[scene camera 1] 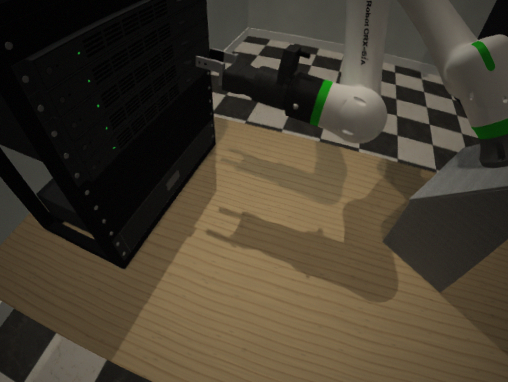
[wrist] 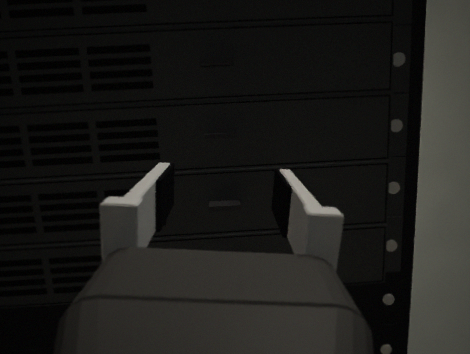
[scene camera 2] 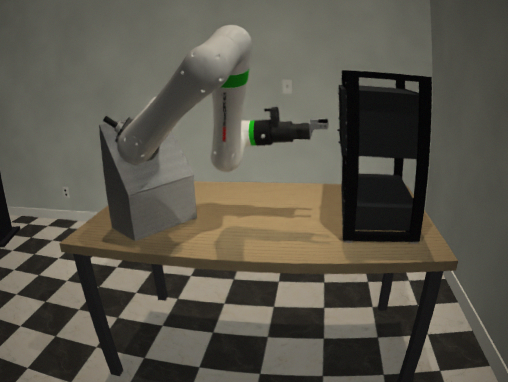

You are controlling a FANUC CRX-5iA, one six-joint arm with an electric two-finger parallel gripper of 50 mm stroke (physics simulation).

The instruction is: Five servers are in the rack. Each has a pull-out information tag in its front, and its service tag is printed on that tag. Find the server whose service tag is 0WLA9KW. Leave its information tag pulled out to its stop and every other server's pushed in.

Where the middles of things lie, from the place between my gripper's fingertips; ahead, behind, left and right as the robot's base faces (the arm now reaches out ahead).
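Scene:
With the black rack [scene camera 1: 104, 101] as the reference, my hand is 10 cm above it, 2 cm to the right of it and 23 cm short of it.

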